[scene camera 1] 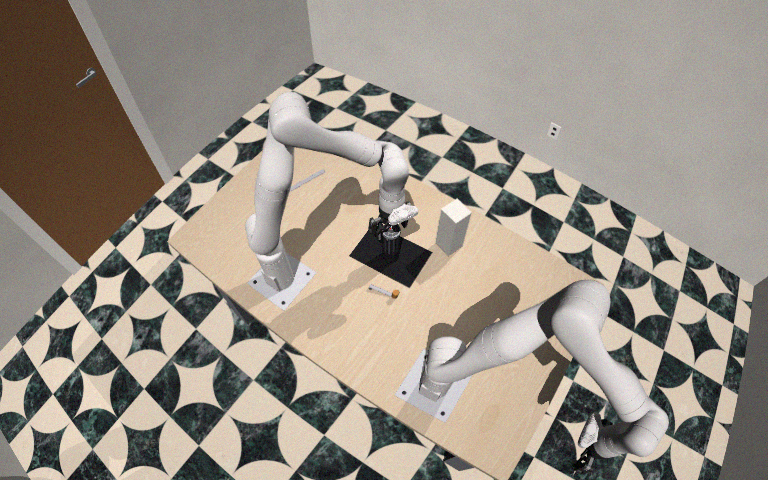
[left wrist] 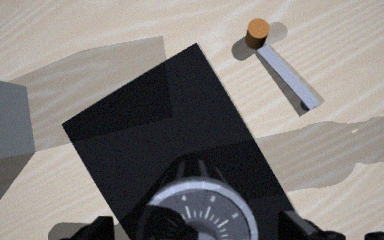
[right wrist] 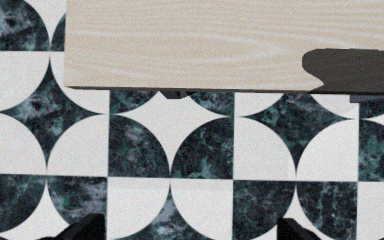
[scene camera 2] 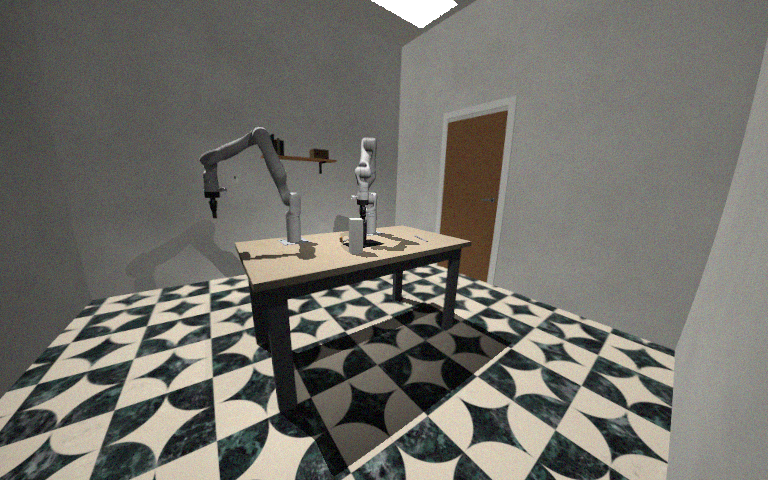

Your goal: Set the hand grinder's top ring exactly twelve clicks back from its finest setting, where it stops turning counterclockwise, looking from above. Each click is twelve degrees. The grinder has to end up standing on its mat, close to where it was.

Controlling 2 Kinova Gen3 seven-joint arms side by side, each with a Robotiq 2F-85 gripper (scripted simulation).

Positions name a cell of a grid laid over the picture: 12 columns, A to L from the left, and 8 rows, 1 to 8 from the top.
In view: a tall pale box (scene camera 1: H4) and a black mat (scene camera 1: G5).
The black mat is seen too in the left wrist view (left wrist: D5). The right wrist view does not show the tall pale box: it is out of frame. The right wrist view does not show the black mat: it is out of frame.
